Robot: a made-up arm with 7 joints. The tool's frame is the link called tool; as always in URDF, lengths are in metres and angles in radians.
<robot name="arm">
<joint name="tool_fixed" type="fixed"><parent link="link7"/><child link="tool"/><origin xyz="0.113 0.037 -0.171" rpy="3.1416 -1.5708 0"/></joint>
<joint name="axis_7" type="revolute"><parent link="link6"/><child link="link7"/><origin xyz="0.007 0.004 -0.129" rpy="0 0 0"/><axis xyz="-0.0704 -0.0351 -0.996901"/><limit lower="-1.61" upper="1.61"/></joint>
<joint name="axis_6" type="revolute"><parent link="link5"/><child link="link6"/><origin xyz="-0.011 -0.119 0.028" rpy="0 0 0"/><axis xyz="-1 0 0"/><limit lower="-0.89" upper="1.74"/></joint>
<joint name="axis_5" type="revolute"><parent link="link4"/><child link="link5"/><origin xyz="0.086 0.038 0.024" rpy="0 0 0"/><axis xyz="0 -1 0"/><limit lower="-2.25" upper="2.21"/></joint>
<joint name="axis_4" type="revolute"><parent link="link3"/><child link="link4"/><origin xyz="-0.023 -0.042 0.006" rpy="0 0 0"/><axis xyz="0.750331 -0.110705 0.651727"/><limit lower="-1.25" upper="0.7"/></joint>
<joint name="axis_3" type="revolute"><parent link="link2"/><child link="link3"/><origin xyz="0.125 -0.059 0.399" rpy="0 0 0"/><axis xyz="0 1 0"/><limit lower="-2.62" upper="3.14"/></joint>
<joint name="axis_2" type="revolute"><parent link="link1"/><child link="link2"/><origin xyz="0.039 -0.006 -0.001" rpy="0 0 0"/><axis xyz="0 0 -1"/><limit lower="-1.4" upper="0.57"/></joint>
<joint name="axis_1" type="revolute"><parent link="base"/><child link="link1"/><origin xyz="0.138 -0.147 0.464" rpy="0 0 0"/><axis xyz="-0.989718 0.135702 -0.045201"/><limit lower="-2.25" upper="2.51"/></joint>
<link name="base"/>
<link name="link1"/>
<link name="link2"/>
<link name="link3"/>
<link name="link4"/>
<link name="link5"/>
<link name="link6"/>
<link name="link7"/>
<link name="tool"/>
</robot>
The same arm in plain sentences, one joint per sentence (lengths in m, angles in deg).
The arm has seven revolute joints in a row. What follows holds with every joint at zero, and every direction is one of the base frame's. Joint 1 is mounted 0.138 m along +x and 0.147 m along -y and 0.464 m along +z from the base frame's origin and turns about the direction (-0.989718, 0.135702, -0.045201), from -128.92 to 143.81 deg. Joint 2 is mounted 0.039 m along +x and 0.006 m along -y and 0.001 m along -z from joint 1 and turns about -z, from -80.21 to 32.66 deg. Joint 3 is mounted 0.125 m along +x and 0.059 m along -y and 0.399 m along +z from joint 2 and turns about +y, from -150.11 to 179.91 deg. Joint 4 is mounted 0.023 m along -x and 0.042 m along -y and 0.006 m along +z from joint 3 and turns about the direction (0.750331, -0.110705, 0.651727), from -71.62 to 40.11 deg. Joint 5 is mounted 0.086 m along +x and 0.038 m along +y and 0.024 m along +z from joint 4 and turns about -y, from -128.92 to 126.62 deg. Joint 6 is mounted 0.011 m along -x and 0.119 m along -y and 0.028 m along +z from joint 5 and turns about -x, from -50.99 to 99.69 deg. Joint 7 is mounted 0.007 m along +x and 0.004 m along +y and 0.129 m along -z from joint 6 and turns about the direction (-0.0704, -0.0351, -0.996901), from -92.25 to 92.25 deg. The tool frame, which is the frame that the pose is given for, is mounted 0.113 m along +x and 0.037 m along +y and 0.171 m along -z from joint 7; its axes are the base frame's turned by roll -180, pitch -90 and yaw 0 deg (as in URDF: about the fixed x, then y, then z).
